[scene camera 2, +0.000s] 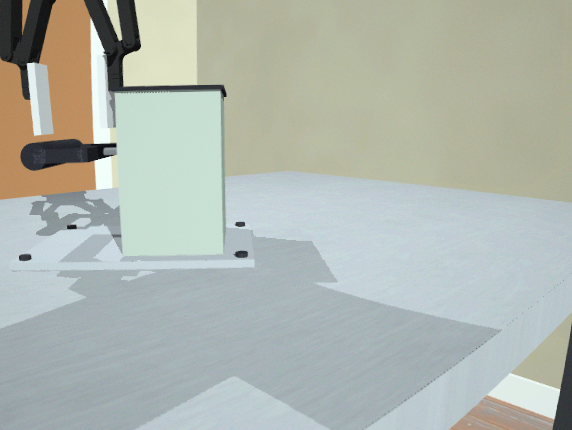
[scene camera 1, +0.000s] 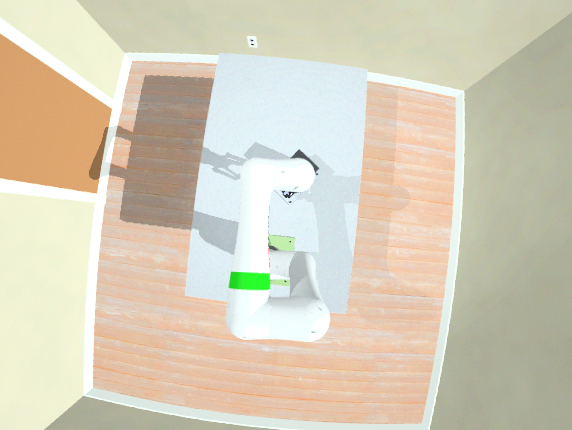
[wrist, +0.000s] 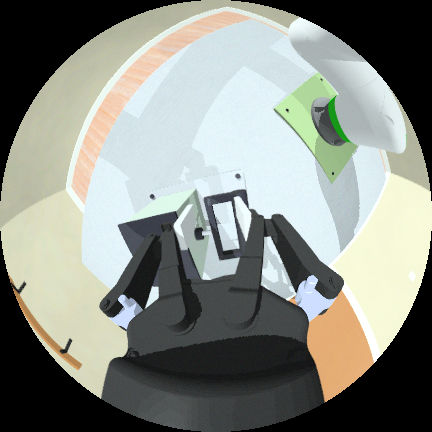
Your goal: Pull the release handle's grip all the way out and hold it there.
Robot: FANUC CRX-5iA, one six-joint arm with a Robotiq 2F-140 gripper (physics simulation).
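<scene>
The release handle's black grip [scene camera 2: 50, 154] [wrist: 226, 198] is a rectangular frame on a short light shaft [scene camera 2: 110, 151], at the side of a pale green box [scene camera 2: 172, 170] [wrist: 170, 207] with a dark top. A gap shows between grip and box in the wrist view. My gripper [scene camera 2: 75, 129] [wrist: 214, 210] is half open, pointing down, with nothing between its white pads. In scene camera 2 the pad tips are a little above the grip; in the wrist view they lie to either side of it. The arm hides most of this in scene camera 1.
The box stands on a bolted white base plate [scene camera 2: 75, 263] [wrist: 220, 181] on the pale grey table [scene camera 1: 290, 110] [scene camera 2: 425, 220]. The arm's green mounting plate [scene camera 1: 284, 243] [wrist: 300, 110] is at the arm's foot. The box's dark top [scene camera 1: 304, 159] shows beside the wrist.
</scene>
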